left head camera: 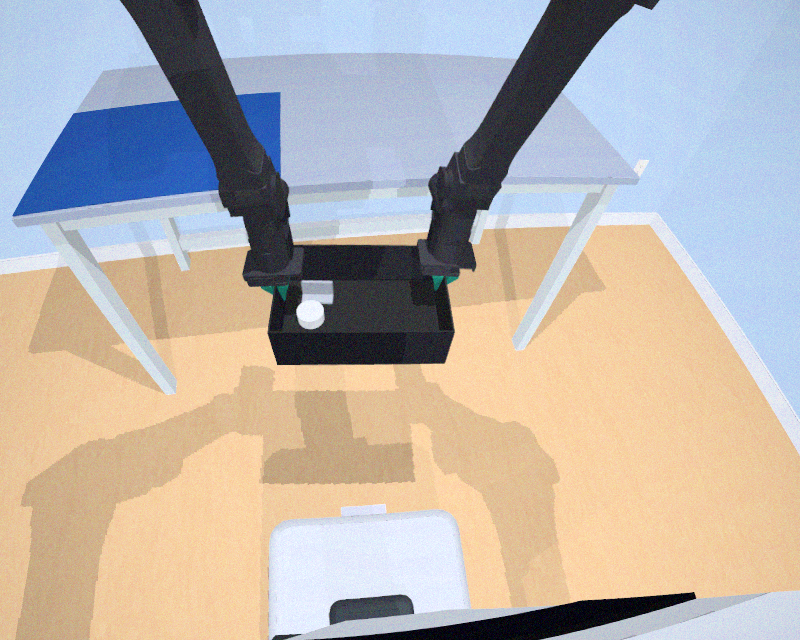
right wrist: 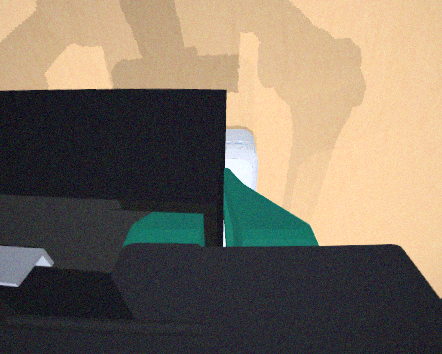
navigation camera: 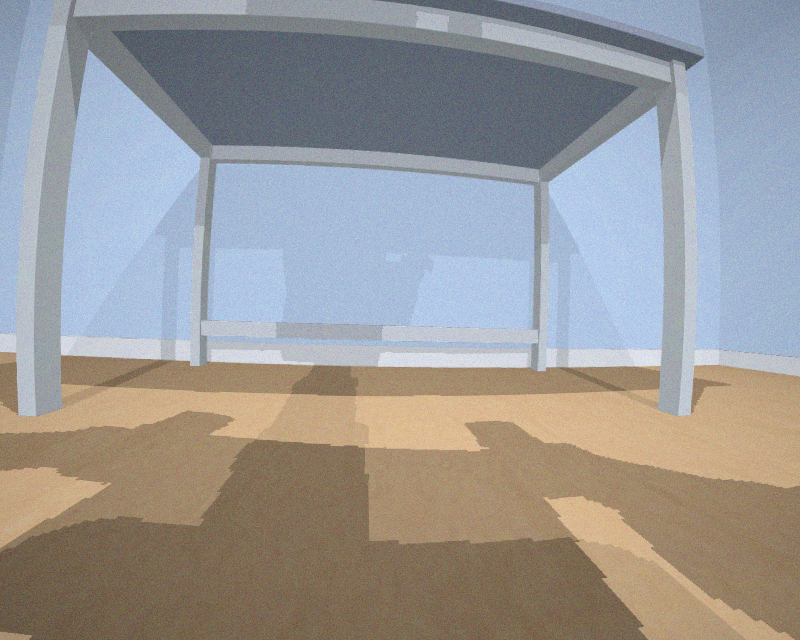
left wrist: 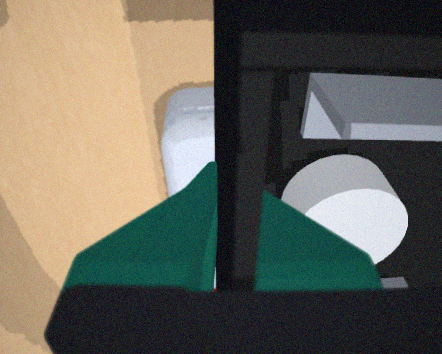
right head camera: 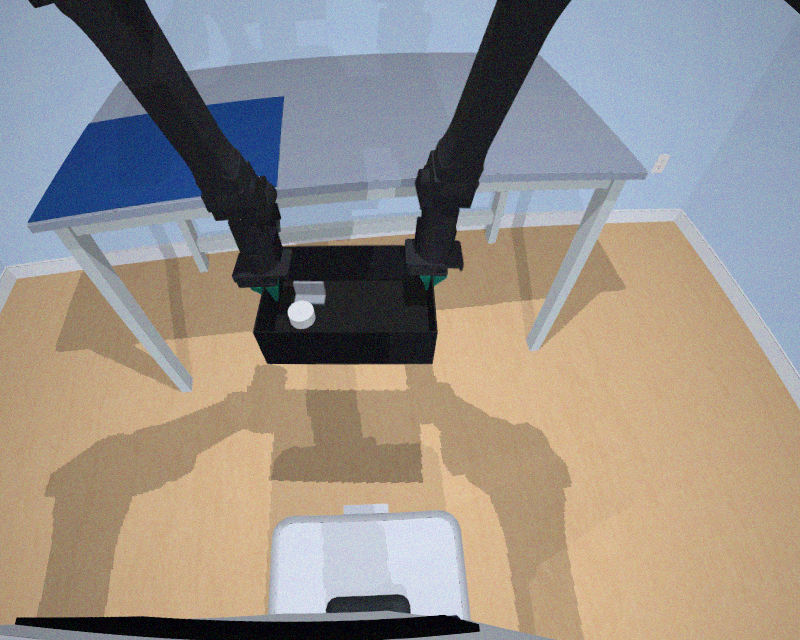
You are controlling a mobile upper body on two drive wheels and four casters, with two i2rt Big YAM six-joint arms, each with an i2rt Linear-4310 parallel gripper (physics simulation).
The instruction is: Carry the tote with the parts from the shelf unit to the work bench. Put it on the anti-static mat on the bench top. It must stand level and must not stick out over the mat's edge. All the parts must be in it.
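Frame: origin at the left arm's base, x ahead, y left, z up, level; centimetres.
Seen in the pictures: left gripper, between the fingertips: [left head camera: 283, 298] [left wrist: 222, 176] [right head camera: 276, 298]; right gripper, between the fingertips: [left head camera: 436, 288] [right head camera: 427, 287].
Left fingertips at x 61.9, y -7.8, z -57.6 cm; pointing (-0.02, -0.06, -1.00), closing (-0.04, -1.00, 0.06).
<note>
Pixels of each thing's middle, then the offset from my left fingertips to it. Level surfaces: height alone.
- black tote, middle of its body: [right wrist: 13, 253] [left head camera: 361, 303] [right head camera: 349, 303] dz +2.7, dx -3.8, dy -14.6 cm
- grey work bench, height of its surface: dz +8.0 cm
- white cylinder, middle of its body: [left wrist: 340, 217] [left head camera: 310, 314] [right head camera: 301, 314] dz -1.0, dx -3.4, dy -5.2 cm
- grey block, middle of its body: [left wrist: 399, 130] [left head camera: 317, 292] [right head camera: 308, 292] dz -0.2, dx +1.4, dy -6.3 cm
- blue anti-static mat, height of its surface: dz +8.3 cm
I hold a black tote [left head camera: 361, 313] in the air in front of the grey work bench [left head camera: 366, 121]. My left gripper [left head camera: 278, 288] is shut on the tote's left wall, as the left wrist view [left wrist: 226, 232] shows. My right gripper [left head camera: 440, 281] is shut on the tote's right wall, also in the right wrist view [right wrist: 215, 225]. Inside the tote lie a white cylinder [left head camera: 310, 314] and a grey block [left head camera: 318, 291]; both also show in the left wrist view, the cylinder [left wrist: 346, 211] and the block [left wrist: 346, 109]. The blue anti-static mat [left head camera: 163, 142] lies on the bench's left part.
The bench legs [left head camera: 559, 269] stand on the tan floor to the right and left [left head camera: 125, 324] of the tote. My white base [left head camera: 366, 572] is below. The navigation view shows the bench underside [navigation camera: 372, 95] close ahead and the blue wall behind.
</note>
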